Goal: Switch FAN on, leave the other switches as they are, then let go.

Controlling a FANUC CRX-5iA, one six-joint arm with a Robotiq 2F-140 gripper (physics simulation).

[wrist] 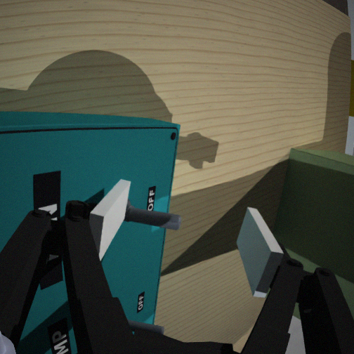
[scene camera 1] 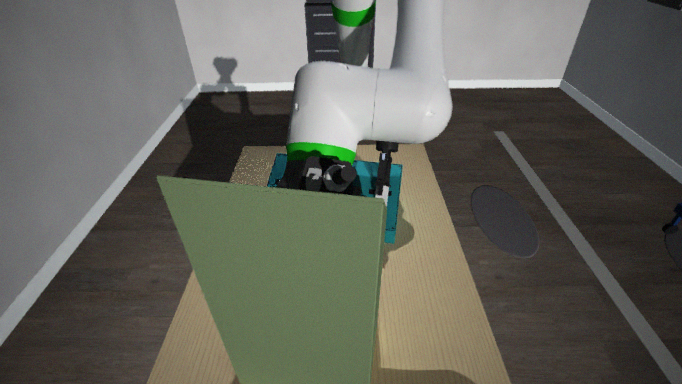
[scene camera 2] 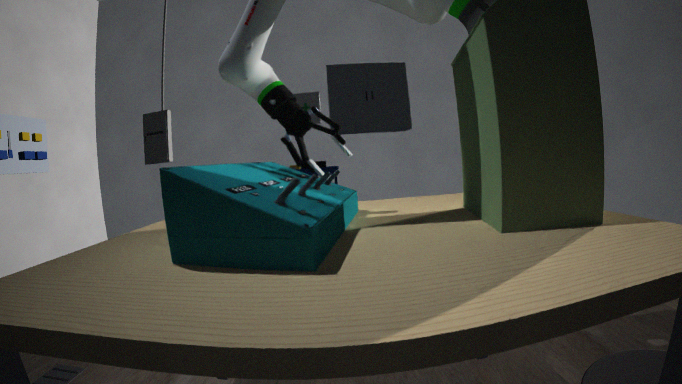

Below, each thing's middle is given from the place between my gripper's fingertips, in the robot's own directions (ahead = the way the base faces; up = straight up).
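There's the teal switch console point(scene camera 1: 396, 169), and my gripper is 5 cm above it, 12 cm to the right of it and 18 cm short of it.
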